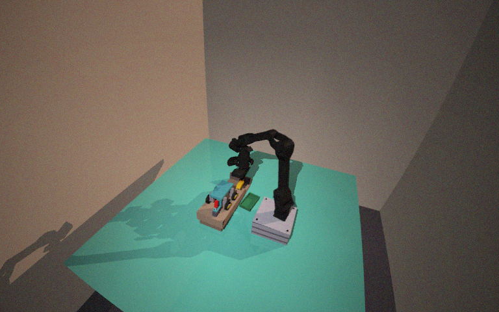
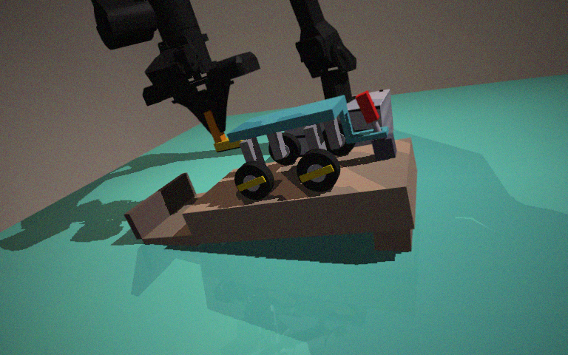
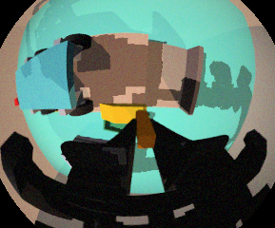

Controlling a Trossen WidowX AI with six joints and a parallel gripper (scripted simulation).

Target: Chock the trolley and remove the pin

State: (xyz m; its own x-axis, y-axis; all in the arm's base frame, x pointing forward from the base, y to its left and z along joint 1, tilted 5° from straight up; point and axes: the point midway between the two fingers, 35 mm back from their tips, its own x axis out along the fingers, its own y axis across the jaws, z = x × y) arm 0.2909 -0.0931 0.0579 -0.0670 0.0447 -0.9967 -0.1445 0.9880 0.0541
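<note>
Now: the red-headed stop pin 25 cm to the left of my gripper tip. From my gripper tip the other things lie so: dark end wall 10 cm to the right, 10 cm below, 7 cm ahead; then green tray 13 cm below, 7 cm behind, 3 cm to the left; then yellow chock 2 cm to the left, 1 cm below.
</note>
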